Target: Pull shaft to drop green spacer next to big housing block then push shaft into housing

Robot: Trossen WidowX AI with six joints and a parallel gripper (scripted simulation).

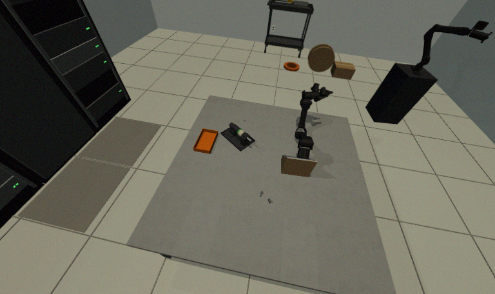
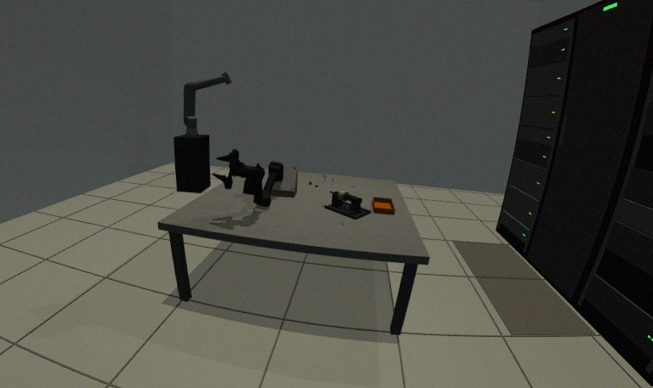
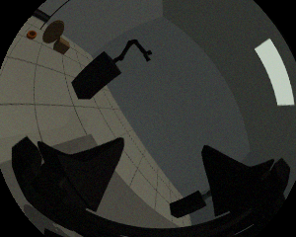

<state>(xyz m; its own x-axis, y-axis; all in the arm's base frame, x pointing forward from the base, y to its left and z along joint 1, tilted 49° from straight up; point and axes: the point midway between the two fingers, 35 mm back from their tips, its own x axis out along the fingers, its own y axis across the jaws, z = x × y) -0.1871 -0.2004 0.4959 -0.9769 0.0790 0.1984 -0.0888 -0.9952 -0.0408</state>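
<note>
Right now the pale spacer is 640 mm ahead of my gripper tip, 320 mm to the left of it and 200 mm below it. Also, from my gripper tip: orange tray 900 mm ahead, 350 mm to the left, 270 mm below; then grey shaft 640 mm ahead, 310 mm to the left, 200 mm below.
</note>
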